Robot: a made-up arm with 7 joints. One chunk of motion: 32 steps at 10 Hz.
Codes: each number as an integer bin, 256 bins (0 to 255) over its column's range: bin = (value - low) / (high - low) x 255, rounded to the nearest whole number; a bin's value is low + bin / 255 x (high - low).
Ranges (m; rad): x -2..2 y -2..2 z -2..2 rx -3.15..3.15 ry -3.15..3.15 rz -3.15..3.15
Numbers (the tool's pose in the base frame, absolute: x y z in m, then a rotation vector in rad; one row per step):
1: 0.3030 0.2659 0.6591 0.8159 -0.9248 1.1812
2: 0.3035 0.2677 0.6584 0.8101 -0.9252 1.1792
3: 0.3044 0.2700 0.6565 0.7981 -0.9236 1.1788
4: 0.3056 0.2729 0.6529 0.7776 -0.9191 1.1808
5: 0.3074 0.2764 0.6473 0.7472 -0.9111 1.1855
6: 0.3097 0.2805 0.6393 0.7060 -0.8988 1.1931
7: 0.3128 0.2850 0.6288 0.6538 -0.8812 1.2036
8: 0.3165 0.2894 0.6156 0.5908 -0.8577 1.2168
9: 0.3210 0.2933 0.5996 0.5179 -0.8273 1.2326
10: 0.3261 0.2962 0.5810 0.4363 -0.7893 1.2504
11: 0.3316 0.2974 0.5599 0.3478 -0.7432 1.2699
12: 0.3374 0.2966 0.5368 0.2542 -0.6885 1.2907
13: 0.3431 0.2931 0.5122 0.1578 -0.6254 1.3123
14: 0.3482 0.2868 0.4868 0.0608 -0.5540 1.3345
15: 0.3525 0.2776 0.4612 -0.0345 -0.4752 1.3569
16: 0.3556 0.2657 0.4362 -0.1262 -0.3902 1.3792
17: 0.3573 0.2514 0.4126 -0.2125 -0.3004 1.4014
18: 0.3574 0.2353 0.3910 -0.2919 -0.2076 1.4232
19: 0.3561 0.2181 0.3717 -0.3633 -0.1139 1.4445
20: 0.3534 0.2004 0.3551 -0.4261 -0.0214 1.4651
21: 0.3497 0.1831 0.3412 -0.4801 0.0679 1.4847
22: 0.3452 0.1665 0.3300 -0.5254 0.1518 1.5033
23: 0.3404 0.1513 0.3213 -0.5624 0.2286 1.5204
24: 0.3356 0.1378 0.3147 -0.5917 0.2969 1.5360
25: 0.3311 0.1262 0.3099 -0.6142 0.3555 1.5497
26: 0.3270 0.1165 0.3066 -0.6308 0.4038 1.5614
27: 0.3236 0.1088 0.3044 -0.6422 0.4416 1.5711
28: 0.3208 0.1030 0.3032 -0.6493 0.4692 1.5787
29: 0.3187 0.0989 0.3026 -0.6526 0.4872 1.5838
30: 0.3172 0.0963 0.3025 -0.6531 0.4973 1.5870
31: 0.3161 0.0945 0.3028 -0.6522 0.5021 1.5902
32: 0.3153 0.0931 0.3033 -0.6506 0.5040 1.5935
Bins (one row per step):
1: 147 144 170 161 90 175
2: 147 145 169 160 90 175
3: 147 145 169 160 90 175
4: 147 145 169 159 90 175
5: 147 145 169 158 91 175
6: 147 145 168 156 91 176
7: 147 146 168 154 92 176
8: 148 146 167 151 93 177
9: 148 146 166 148 94 177
10: 148 146 165 145 96 178
11: 149 146 163 142 97 179
12: 149 146 162 138 100 180
13: 149 146 160 134 102 181
14: 150 146 159 130 105 182
15: 150 145 157 126 108 182
16: 150 144 155 122 112 183
17: 150 144 154 119 115 184
18: 150 143 152 116 119 185
19: 150 141 151 113 123 186
20: 150 140 150 110 127 187
21: 150 139 149 108 130 188
22: 150 138 149 106 134 188
23: 149 137 148 105 137 189
24: 149 136 148 104 140 190
25: 149 136 147 103 142 190
26: 148 135 147 102 144 191
27: 148 134 147 102 145 191
28: 148 134 147 101 146 191
29: 148 134 147 101 147 192
30: 148 134 147 101 148 192
31: 148 134 147 101 148 192
32: 148 133 147 101 148 192

